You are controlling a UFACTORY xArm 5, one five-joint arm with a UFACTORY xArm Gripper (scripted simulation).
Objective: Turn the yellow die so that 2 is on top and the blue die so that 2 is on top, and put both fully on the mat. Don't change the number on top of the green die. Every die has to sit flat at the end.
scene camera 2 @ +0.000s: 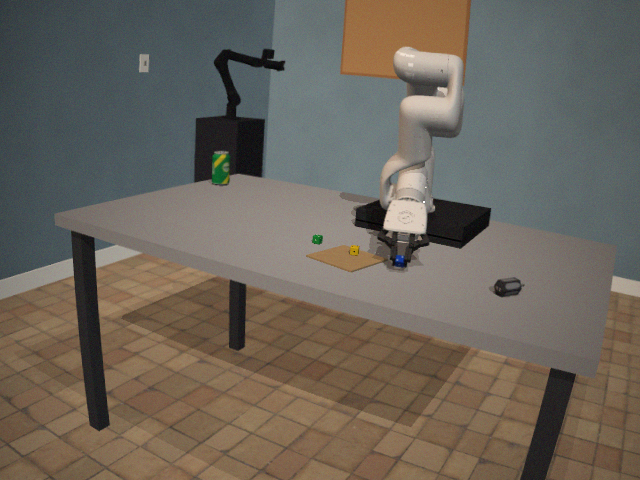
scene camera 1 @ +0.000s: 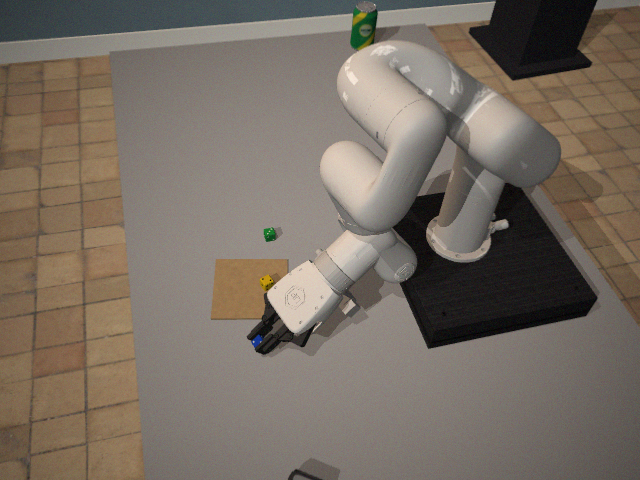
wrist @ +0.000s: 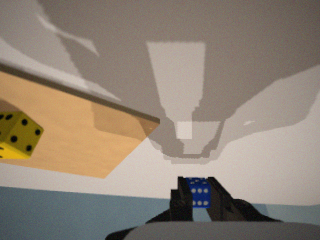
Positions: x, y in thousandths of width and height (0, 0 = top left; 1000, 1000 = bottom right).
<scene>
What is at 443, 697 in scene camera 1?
My gripper.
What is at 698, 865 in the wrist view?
My gripper.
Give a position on a mat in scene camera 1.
371, 616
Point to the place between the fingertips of my gripper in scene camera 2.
624, 549
</scene>
